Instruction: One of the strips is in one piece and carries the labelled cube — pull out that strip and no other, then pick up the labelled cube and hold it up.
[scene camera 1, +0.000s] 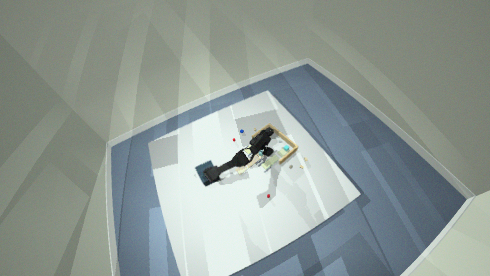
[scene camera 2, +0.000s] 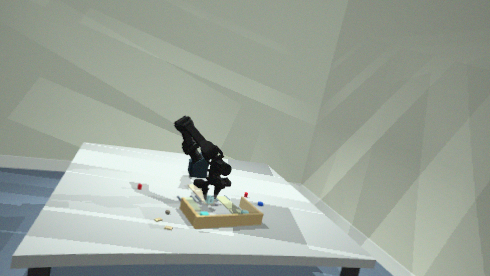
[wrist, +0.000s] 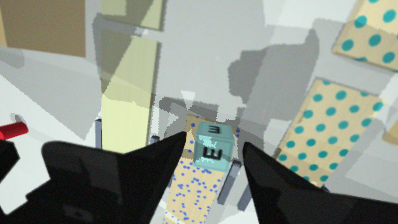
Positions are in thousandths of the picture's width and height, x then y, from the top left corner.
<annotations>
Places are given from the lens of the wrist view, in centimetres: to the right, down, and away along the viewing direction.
gripper (wrist: 539, 632): 1, 3, 11
teal labelled cube (wrist: 539, 641): 1, 2, 9
</annotations>
